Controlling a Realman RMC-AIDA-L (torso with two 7-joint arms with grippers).
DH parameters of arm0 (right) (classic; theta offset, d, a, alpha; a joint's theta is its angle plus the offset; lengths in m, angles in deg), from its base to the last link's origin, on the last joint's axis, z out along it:
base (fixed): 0 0 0 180
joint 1: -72.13 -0.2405 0 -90
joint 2: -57.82 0 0 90
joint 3: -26.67 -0.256 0 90
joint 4: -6.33 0 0 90
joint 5: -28.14 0.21 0 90
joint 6: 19.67 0 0 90
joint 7: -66.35 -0.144 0 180
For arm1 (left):
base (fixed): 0 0 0 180
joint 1: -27.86 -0.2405 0 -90
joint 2: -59.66 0 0 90
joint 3: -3.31 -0.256 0 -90
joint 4: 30.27 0 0 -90
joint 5: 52.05 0.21 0 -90
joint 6: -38.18 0 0 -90
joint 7: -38.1 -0.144 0 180
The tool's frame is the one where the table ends.
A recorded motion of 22 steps. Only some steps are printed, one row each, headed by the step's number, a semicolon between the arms.
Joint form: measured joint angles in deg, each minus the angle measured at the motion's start. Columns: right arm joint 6, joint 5, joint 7, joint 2, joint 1, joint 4, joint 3; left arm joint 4, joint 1, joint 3, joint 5, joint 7, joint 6, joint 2.
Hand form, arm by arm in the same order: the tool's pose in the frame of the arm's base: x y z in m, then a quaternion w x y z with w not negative. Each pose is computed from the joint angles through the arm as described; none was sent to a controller.
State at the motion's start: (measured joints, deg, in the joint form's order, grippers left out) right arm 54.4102 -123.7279 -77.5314 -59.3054 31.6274 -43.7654 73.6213; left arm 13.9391 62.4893 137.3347 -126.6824 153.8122 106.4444 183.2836
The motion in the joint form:
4: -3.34 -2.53 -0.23 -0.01 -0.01 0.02 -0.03; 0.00 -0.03 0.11 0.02 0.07 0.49 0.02
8: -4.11 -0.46 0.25 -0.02 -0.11 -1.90 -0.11; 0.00 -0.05 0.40 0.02 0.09 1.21 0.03
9: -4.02 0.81 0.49 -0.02 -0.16 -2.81 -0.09; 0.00 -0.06 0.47 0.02 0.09 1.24 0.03
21: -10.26 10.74 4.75 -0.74 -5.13 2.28 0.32; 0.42 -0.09 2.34 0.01 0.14 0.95 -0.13
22: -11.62 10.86 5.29 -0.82 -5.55 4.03 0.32; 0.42 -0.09 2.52 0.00 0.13 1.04 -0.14
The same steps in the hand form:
4: 0.2795 0.4057 0.0395 0.28130 -0.79652 0.53337 -0.04413; -0.2136 0.3939 -0.0053 0.17649 -0.81252 -0.45403 -0.32019
8: 0.2697 0.4133 0.0465 0.29416 -0.80123 0.52067 -0.02009; -0.2131 0.3927 -0.0051 0.17189 -0.81289 -0.45379 -0.32209
9: 0.2640 0.4159 0.0490 0.29570 -0.80434 0.51530 -0.00807; -0.2132 0.3927 -0.0049 0.17200 -0.81260 -0.45400 -0.32246
21: 0.2181 0.4436 0.0285 0.27961 -0.82936 0.47741 0.07779; -0.2169 0.3957 0.0035 0.18599 -0.80402 -0.45681 -0.33208
22: 0.2198 0.4445 0.0231 0.27939 -0.82861 0.47895 0.07711; -0.2171 0.3957 0.0041 0.18618 -0.80345 -0.45702 -0.33308

